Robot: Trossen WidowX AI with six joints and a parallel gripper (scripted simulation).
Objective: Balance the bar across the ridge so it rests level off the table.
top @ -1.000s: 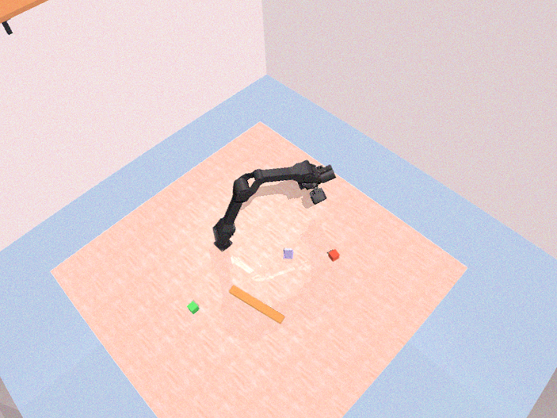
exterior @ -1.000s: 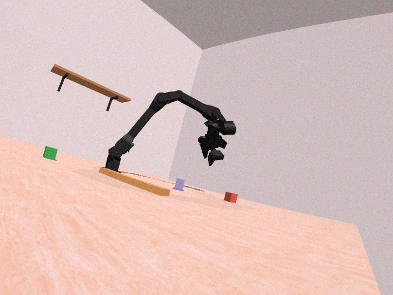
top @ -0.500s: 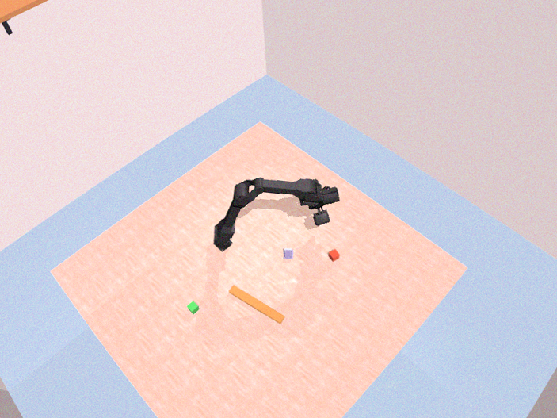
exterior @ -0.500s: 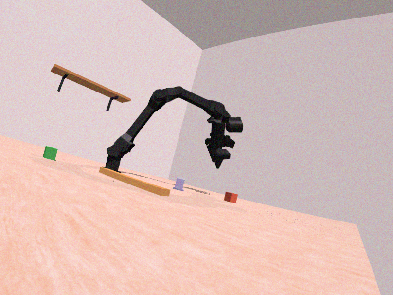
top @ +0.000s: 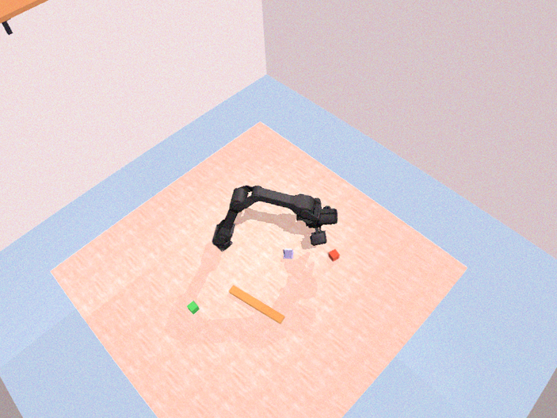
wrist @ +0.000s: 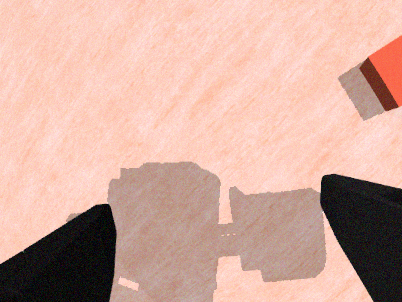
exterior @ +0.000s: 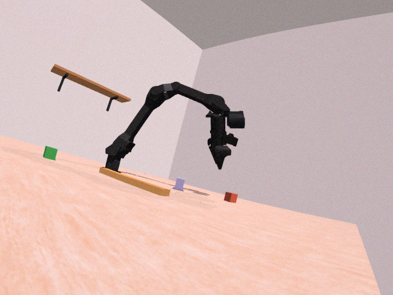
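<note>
My gripper tip is now 2 cm short of the bar, 40 cm to the left of it and 12 cm above it. From my gripper tip the other things lie so: green cube: 14 cm behind, 59 cm to the right, 11 cm below; red cube: 10 cm ahead, 2 cm to the right, 11 cm below.
</note>
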